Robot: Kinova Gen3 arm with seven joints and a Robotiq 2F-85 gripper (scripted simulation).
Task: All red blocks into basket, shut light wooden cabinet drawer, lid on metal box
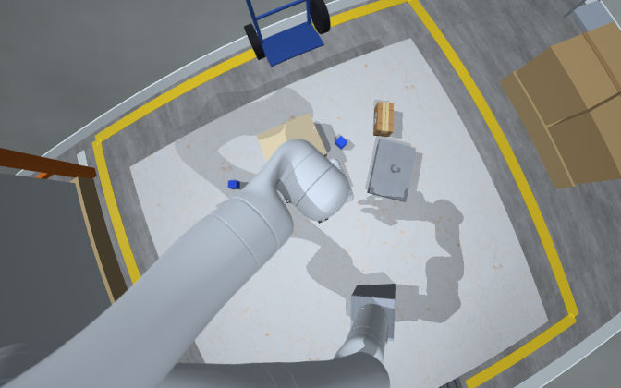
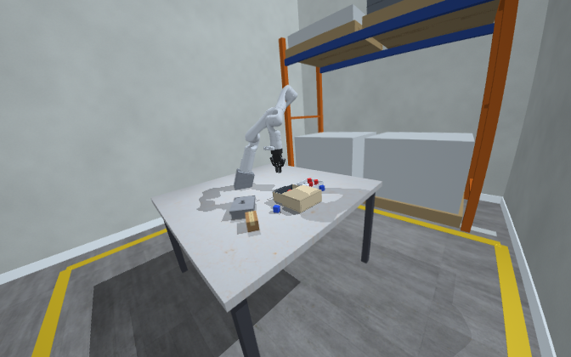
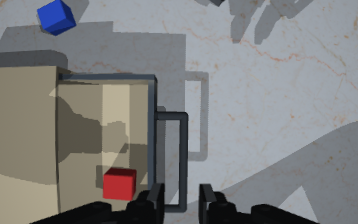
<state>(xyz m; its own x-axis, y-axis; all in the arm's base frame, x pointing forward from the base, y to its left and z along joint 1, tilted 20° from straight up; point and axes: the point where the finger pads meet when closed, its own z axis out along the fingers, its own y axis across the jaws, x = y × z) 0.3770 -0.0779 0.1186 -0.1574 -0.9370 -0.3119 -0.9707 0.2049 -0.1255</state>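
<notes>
My hand is 8 cm short of the drawer, 1 cm to the left of it and 15 cm above it. Round my hand: basket: 8 cm ahead, 25 cm to the left, 17 cm below; light wooden cabinet: 14 cm ahead, 2 cm to the right, 15 cm below; lid: 5 cm behind, 28 cm to the right, 14 cm below.
</notes>
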